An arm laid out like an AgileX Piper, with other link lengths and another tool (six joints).
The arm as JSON. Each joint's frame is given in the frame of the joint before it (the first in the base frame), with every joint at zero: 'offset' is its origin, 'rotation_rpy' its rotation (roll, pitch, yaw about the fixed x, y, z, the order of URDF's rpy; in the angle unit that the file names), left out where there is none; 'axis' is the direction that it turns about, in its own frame. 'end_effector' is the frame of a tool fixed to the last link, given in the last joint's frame.
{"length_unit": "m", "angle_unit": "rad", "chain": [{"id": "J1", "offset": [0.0, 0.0, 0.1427], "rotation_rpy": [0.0, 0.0, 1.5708], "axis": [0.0, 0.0, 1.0]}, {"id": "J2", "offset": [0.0, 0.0, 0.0], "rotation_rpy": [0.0, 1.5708, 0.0], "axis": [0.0, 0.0, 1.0]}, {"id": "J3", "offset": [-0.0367, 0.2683, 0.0], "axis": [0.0, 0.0, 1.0]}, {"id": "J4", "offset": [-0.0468, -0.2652, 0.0], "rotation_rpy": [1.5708, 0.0, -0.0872], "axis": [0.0, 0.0, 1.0]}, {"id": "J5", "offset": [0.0, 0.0, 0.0], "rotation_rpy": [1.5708, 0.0, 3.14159], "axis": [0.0, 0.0, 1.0]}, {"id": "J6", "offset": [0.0, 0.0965, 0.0], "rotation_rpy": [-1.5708, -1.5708, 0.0], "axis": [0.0, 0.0, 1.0]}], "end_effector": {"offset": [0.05, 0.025, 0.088], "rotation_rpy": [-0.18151, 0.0, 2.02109]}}
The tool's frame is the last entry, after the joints.
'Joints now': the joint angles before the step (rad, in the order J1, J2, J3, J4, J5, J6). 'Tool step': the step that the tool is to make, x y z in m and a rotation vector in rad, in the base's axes. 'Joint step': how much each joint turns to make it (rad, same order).
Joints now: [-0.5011, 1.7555, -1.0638, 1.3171, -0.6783, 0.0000]
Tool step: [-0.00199, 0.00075, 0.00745, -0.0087, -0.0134, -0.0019]
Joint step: [0.0000, -0.0153, 0.0000, 0.0001, -0.0023, 0.0000]
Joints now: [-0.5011, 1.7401, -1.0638, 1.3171, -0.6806, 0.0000]
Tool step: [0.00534, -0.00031, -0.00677, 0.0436, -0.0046, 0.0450]
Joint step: [-0.0155, -0.0016, 0.0000, -0.0001, 0.0751, 0.0001]
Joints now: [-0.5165, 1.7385, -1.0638, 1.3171, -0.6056, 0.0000]
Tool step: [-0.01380, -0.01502, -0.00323, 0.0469, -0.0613, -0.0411]
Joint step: [-0.0449, 0.0000, 0.0000, 0.0001, 0.0344, 0.0692]
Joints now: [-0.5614, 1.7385, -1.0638, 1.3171, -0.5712, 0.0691]
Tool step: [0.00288, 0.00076, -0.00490, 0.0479, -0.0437, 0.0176]
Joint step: [-0.0051, 0.0000, 0.0000, 0.0001, 0.0497, 0.0473]
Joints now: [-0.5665, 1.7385, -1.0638, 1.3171, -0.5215, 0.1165]
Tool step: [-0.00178, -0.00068, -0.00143, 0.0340, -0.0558, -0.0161]
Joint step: [0.0000, 0.0000, 0.0000, 0.0000, 0.0113, 0.0663]
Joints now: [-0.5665, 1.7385, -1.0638, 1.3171, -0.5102, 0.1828]
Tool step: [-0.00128, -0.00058, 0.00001, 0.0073, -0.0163, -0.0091]
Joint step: [0.0000, 0.0000, 0.0000, 0.0001, -0.0018, 0.0198]
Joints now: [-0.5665, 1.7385, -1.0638, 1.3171, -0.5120, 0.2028]
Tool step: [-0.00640, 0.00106, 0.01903, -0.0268, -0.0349, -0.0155]
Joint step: [0.0000, -0.0369, 0.0000, 0.0000, -0.0164, 0.0059]
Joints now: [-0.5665, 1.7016, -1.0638, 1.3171, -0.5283, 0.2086]
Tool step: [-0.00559, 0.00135, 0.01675, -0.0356, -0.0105, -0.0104]
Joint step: [0.0000, -0.0311, 0.0000, -0.0016, -0.0199, -0.0164]
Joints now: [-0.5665, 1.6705, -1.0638, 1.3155, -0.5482, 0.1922]
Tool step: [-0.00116, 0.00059, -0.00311, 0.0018, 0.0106, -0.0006]
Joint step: [0.0000, -0.0008, 0.0093, 0.0001, -0.0021, -0.0040]
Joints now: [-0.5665, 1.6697, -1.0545, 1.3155, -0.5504, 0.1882]
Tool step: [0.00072, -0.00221, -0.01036, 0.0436, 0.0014, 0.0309]
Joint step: [-0.0221, 0.0000, 0.0105, 0.0001, 0.0654, 0.0043]
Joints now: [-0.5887, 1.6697, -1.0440, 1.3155, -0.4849, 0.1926]
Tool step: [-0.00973, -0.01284, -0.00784, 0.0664, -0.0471, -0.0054]
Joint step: [-0.0545, 0.0000, 0.0000, 0.0001, 0.0811, 0.0494]
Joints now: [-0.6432, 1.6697, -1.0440, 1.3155, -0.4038, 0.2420]
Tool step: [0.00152, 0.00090, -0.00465, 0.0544, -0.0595, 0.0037]
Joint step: [-0.0029, 0.0000, 0.0001, -0.0001, 0.0410, 0.0699]
